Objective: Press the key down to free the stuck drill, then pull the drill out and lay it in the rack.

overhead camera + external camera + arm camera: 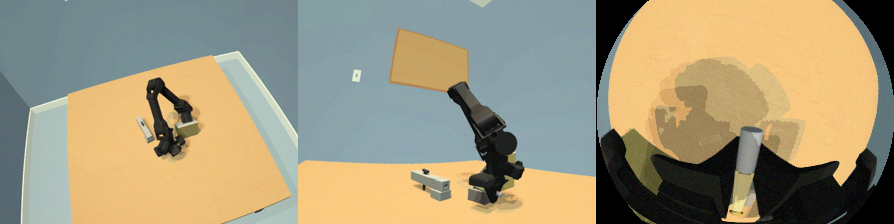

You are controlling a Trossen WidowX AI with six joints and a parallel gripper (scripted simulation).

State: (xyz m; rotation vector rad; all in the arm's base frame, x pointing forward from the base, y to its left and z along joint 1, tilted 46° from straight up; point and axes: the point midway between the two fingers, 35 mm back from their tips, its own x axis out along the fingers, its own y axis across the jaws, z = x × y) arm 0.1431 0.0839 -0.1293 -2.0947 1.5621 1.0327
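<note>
Right now my gripper tip is 5 cm to the left of the grey v-grooved rack, 2 cm short of it and 1 cm below it. Round my gripper tip: grey drill fixture 18 cm to the right, 15 cm ahead, 3 cm above; then dark key 20 cm to the right, 15 cm ahead, 4 cm above.
</note>
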